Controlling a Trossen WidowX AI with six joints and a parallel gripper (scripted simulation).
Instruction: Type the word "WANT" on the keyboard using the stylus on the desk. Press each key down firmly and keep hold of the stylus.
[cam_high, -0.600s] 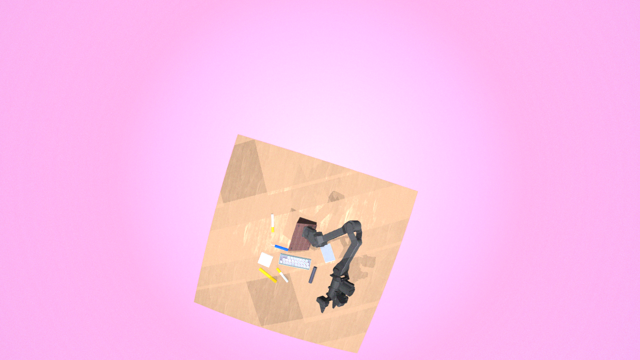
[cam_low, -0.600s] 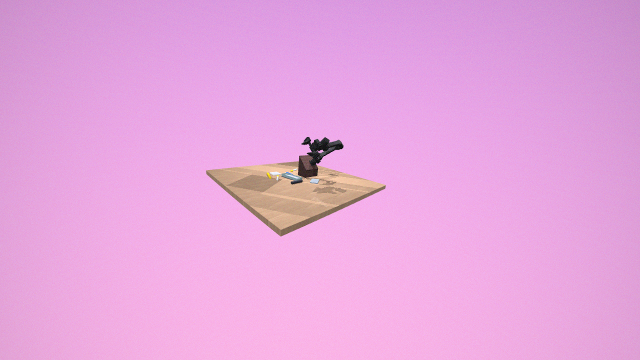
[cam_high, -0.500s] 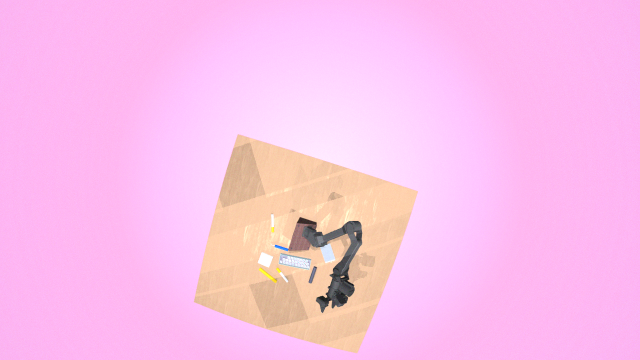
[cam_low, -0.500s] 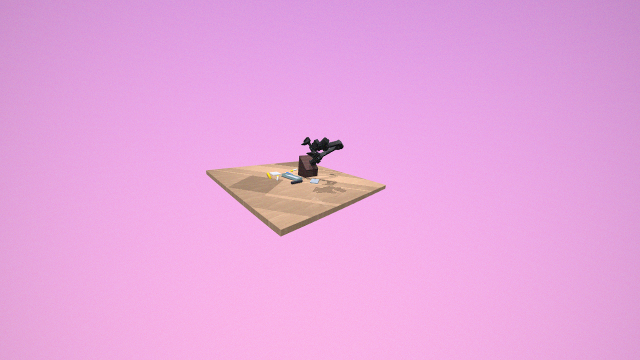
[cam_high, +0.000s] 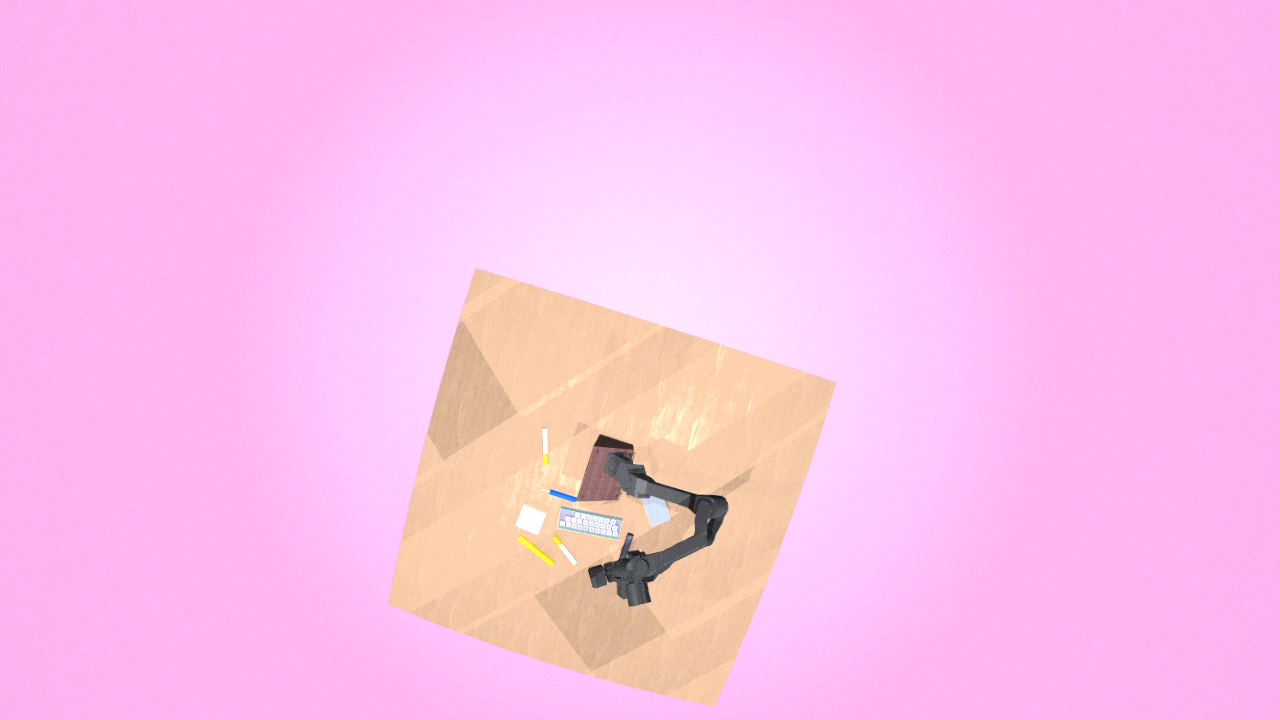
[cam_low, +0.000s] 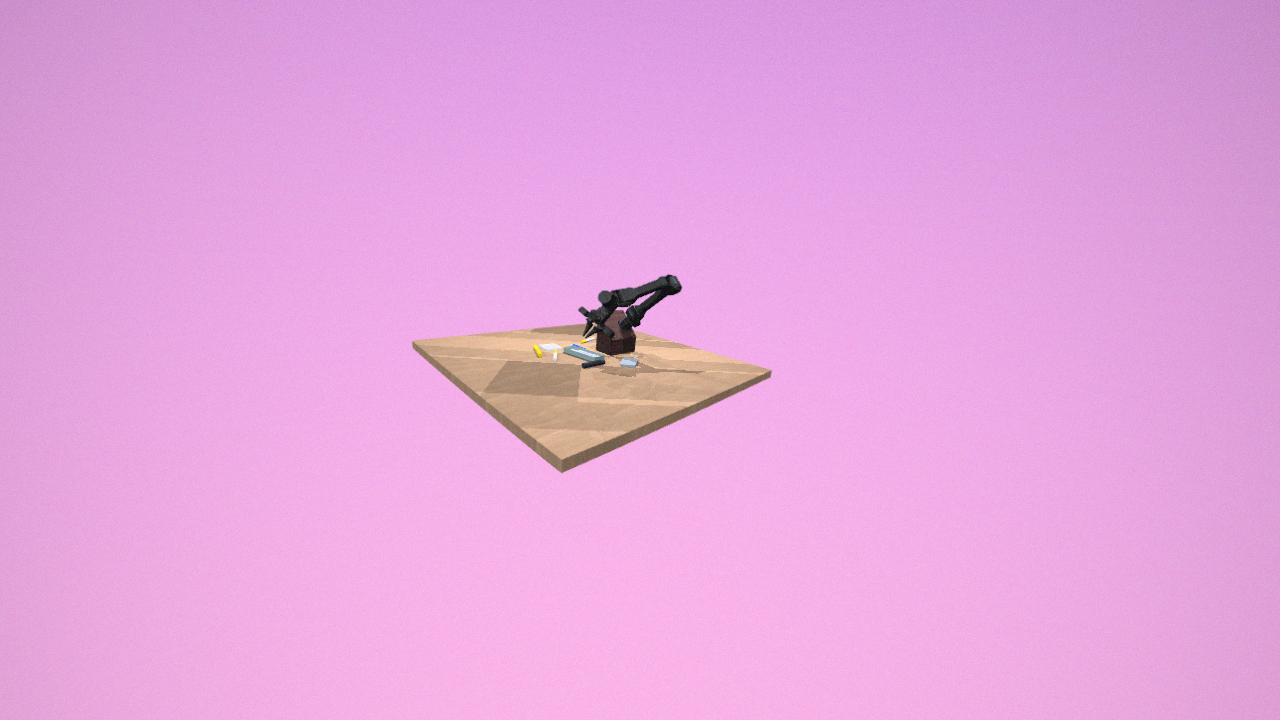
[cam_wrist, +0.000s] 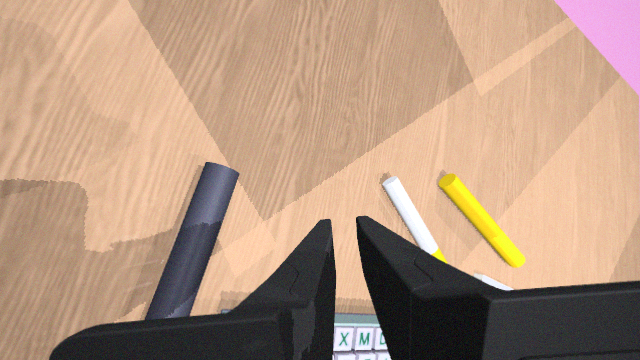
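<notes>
My gripper tip is now 16 cm past the blue stylus, 25 cm to the left of it and 12 cm above it. Also, from my gripper tip: white pad 4 cm behind, 30 cm to the right, 12 cm below; dark pen 3 cm behind, 4 cm to the left, 12 cm below; grey card 21 cm behind, 10 cm to the left, 12 cm below.
</notes>
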